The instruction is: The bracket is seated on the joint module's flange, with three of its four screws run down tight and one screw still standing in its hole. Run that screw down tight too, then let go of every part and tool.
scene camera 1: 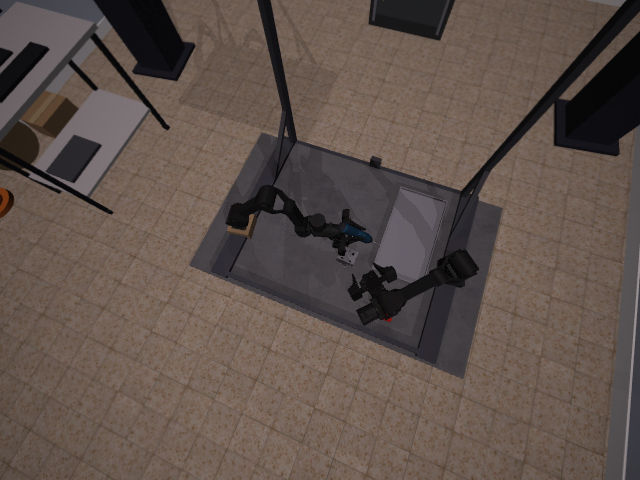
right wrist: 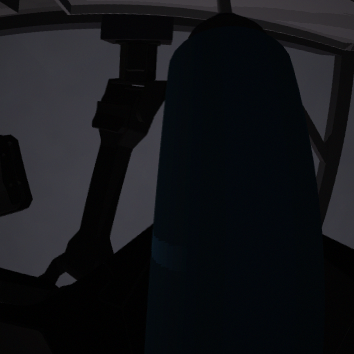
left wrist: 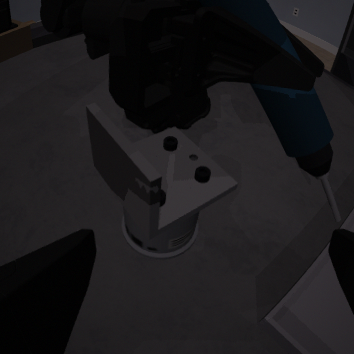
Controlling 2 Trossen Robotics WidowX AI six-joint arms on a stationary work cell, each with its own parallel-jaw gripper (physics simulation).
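Where they show: left gripper, between the fingertips: (scene camera 1: 362,268) (left wrist: 218,244); right gripper, between the fingertips: (scene camera 1: 365,234) (right wrist: 222,232) (left wrist: 318,76); left arm's base, origin of its link: (scene camera 1: 452,271) (right wrist: 138,41); right arm's base, origin of its link: (scene camera 1: 240,222).
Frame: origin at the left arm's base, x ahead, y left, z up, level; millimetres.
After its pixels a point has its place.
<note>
The light grey bracket (scene camera 1: 347,256) @(x 432, y 23, z 21 mm) (left wrist: 180,202) @(x 408, y 36, z 21 mm) sits on the upright joint module (left wrist: 176,234) @(x 407, y 36, z -15 mm). In the left wrist view two black screw heads (left wrist: 170,143) @(x 443, y 5, z 27 mm) (left wrist: 202,174) @(x 409, y 13, z 27 mm) show on its plate, and a third (left wrist: 160,197) @(x 416, y 45, z 27 mm) is partly hidden by the upright wall. The fourth screw is hidden; which one stands proud I cannot tell. My right gripper (scene camera 1: 354,231) @(x 377, y -63, z 89 mm) (right wrist: 222,232) @(x 377, y -63, z 89 mm) is shut on the blue screwdriver (scene camera 1: 365,237) @(x 374, y -55, z 73 mm) (left wrist: 300,117) @(x 376, y -44, z 64 mm) (right wrist: 235,150) @(x 407, y -56, z 51 mm). Its bit (left wrist: 331,200) @(x 325, y -63, z 1 mm) slants down beside the bracket, towards the tray, apart from the screws. My left gripper (scene camera 1: 364,273) @(x 365, y 75, z 72 mm) (left wrist: 218,244) @(x 365, y 75, z 72 mm) is open and empty near the bracket.
A pale shallow tray (scene camera 1: 413,227) @(x 167, y -182, z -41 mm) (left wrist: 305,317) @(x 292, y 17, z -41 mm) lies beside the bracket. A wooden box (scene camera 1: 248,235) @(x 880, y 2, z -8 mm) is by the right arm's base. A small red thing (scene camera 1: 388,318) shows under the left arm. Dark frame posts (scene camera 1: 279,77) @(x 798, y -518, z 363 mm) (scene camera 1: 542,108) @(x -30, y -365, z 511 mm) rise at the table's edges.
</note>
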